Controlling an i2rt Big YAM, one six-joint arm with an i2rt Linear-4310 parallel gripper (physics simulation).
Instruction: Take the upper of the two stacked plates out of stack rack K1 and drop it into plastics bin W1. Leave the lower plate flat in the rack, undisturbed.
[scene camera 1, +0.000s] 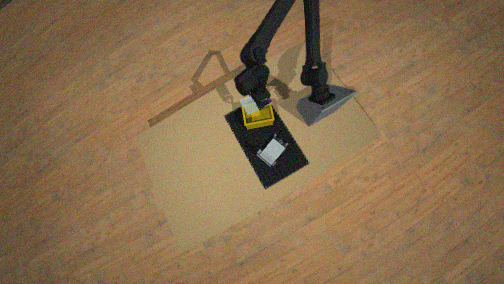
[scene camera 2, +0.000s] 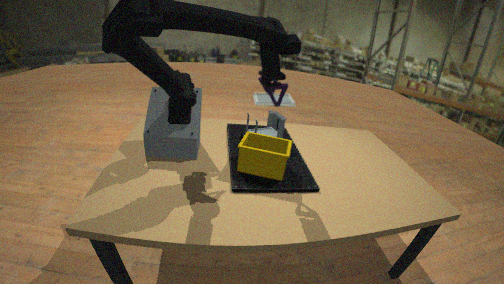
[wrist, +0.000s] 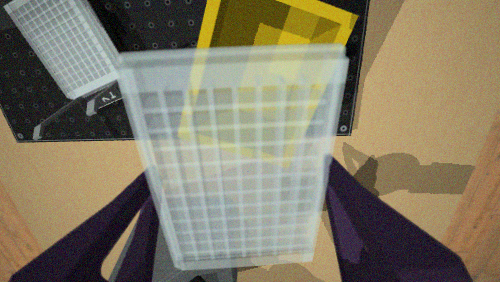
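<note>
My gripper has dark purple fingers and is shut on a translucent, gridded plate, gripping its two long sides. The plate hangs high and roughly level, and partly overlaps the yellow bin W1 in scene camera 1 and the wrist view. The bin stands open-topped. The lower plate lies flat in the grey stack rack K1. Part of the bin shows blurred through the held plate in the wrist view.
The bin and rack stand on a black perforated board on the tan table. The rack's upright guides rise behind the bin in scene camera 2. The arm's grey pedestal stands beside the board.
</note>
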